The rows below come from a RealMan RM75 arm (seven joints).
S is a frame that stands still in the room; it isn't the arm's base.
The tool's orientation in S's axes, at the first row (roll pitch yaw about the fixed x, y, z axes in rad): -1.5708, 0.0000, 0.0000
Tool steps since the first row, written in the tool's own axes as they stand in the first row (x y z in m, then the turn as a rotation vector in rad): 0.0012, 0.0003, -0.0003, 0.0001, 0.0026, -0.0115; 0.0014, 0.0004, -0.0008, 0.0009, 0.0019, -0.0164; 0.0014, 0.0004, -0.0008, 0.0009, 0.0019, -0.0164; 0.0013, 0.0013, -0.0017, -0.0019, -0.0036, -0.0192; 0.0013, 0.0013, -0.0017, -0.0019, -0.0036, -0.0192; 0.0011, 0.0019, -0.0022, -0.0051, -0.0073, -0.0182; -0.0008, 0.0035, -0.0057, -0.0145, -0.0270, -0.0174; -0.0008, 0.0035, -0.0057, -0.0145, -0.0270, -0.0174; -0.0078, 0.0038, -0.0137, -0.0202, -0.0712, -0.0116; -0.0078, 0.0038, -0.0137, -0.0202, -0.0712, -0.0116; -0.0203, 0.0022, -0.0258, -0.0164, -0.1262, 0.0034
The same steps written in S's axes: 0.0012, -0.0003, -0.0003, 0.0001, -0.0115, -0.0026; 0.0014, -0.0008, -0.0004, 0.0009, -0.0164, -0.0019; 0.0014, -0.0008, -0.0004, 0.0009, -0.0164, -0.0019; 0.0013, -0.0017, -0.0013, -0.0019, -0.0192, 0.0036; 0.0013, -0.0017, -0.0013, -0.0019, -0.0192, 0.0036; 0.0011, -0.0022, -0.0019, -0.0051, -0.0182, 0.0073; -0.0008, -0.0057, -0.0035, -0.0145, -0.0174, 0.0270; -0.0008, -0.0057, -0.0035, -0.0145, -0.0174, 0.0270; -0.0078, -0.0137, -0.0038, -0.0202, -0.0116, 0.0712; -0.0078, -0.0137, -0.0038, -0.0202, -0.0116, 0.0712; -0.0203, -0.0258, -0.0022, -0.0164, 0.0034, 0.1262
